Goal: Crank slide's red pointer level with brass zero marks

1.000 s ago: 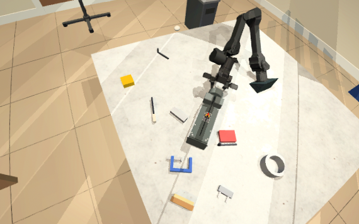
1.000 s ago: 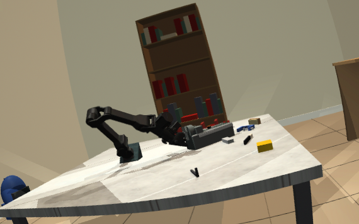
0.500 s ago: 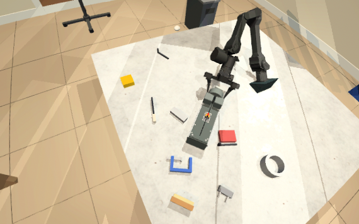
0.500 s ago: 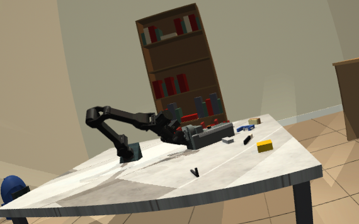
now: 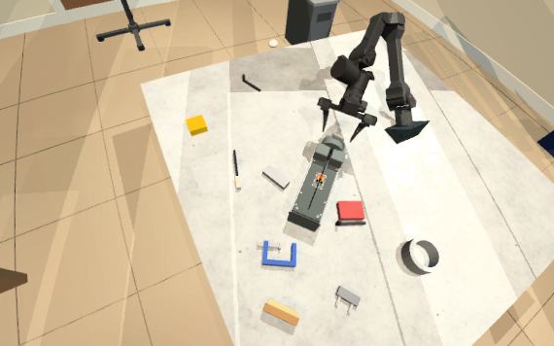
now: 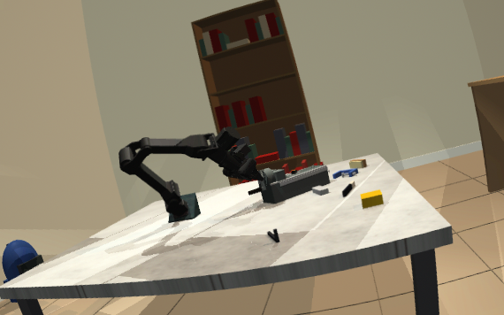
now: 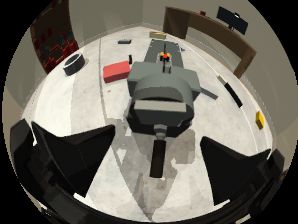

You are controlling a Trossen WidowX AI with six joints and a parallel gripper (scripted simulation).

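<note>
Right now my gripper tip is 2 cm past the crank handle, 2 cm to the left of it and 4 cm above it. Also, from my gripper tip: grey block (21 cm ahead, 1 cm to the right, 9 cm below); then red pointer (13 cm ahead, 9 cm to the left, 1 cm below); then red block (8 cm ahead, 20 cm to the left, 9 cm below).
</note>
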